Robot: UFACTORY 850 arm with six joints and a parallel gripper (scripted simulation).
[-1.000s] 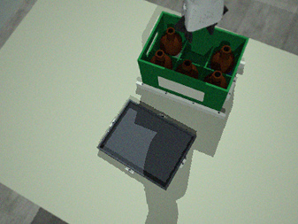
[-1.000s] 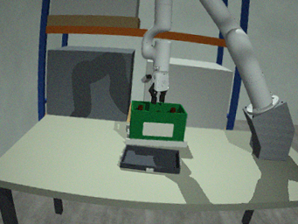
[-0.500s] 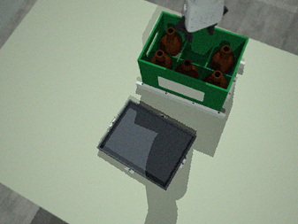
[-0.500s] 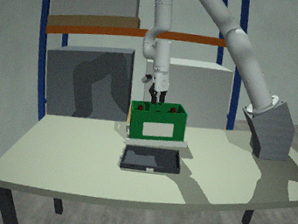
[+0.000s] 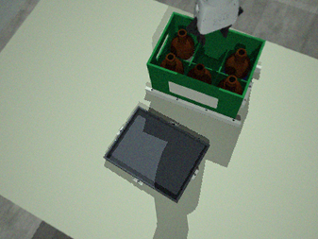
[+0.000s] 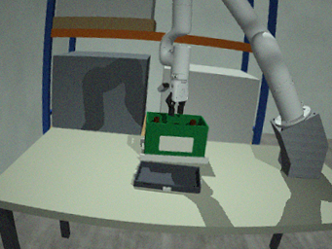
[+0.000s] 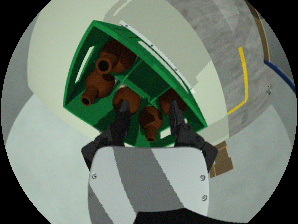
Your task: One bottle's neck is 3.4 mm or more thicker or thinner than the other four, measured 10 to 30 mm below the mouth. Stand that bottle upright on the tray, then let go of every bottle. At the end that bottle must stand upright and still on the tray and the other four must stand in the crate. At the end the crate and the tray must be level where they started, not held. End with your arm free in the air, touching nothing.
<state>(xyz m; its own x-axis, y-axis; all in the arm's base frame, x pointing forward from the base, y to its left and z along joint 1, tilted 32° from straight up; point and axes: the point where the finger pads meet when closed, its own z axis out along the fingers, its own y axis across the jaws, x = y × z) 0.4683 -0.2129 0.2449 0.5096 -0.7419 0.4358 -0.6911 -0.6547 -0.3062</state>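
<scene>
Now: hand 1 cm short of the green crate, 4 cm to the right of it and 12 cm above it. The rest, counted from my hand: dark grey tray 9 cm ahead, 31 cm to the left, 19 cm below.
</scene>
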